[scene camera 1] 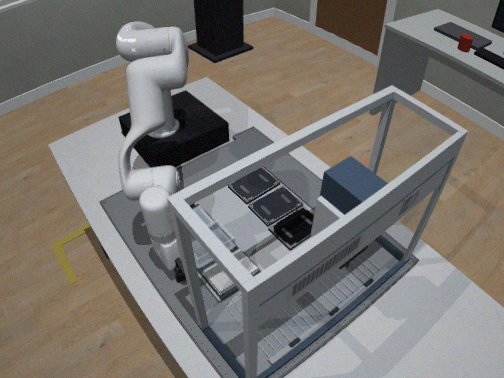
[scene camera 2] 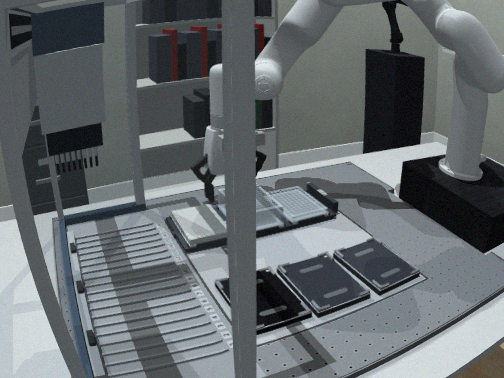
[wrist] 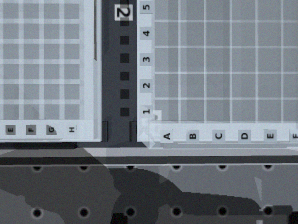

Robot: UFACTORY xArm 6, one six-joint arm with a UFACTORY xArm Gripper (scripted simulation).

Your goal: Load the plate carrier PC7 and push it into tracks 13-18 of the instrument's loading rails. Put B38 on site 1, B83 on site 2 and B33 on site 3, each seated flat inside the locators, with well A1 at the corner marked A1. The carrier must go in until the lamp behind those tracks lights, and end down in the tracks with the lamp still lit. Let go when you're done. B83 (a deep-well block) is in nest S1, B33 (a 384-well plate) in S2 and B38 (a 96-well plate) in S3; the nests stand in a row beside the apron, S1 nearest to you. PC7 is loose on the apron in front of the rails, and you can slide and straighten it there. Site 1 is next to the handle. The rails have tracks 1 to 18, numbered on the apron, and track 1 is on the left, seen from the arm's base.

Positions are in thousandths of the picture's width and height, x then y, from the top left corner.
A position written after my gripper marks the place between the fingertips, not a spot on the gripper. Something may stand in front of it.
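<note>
There is my gripper (scene camera 1: 344,710), and I can also see a dark plate carrier PC7 (scene camera 2: 654,536).
</note>
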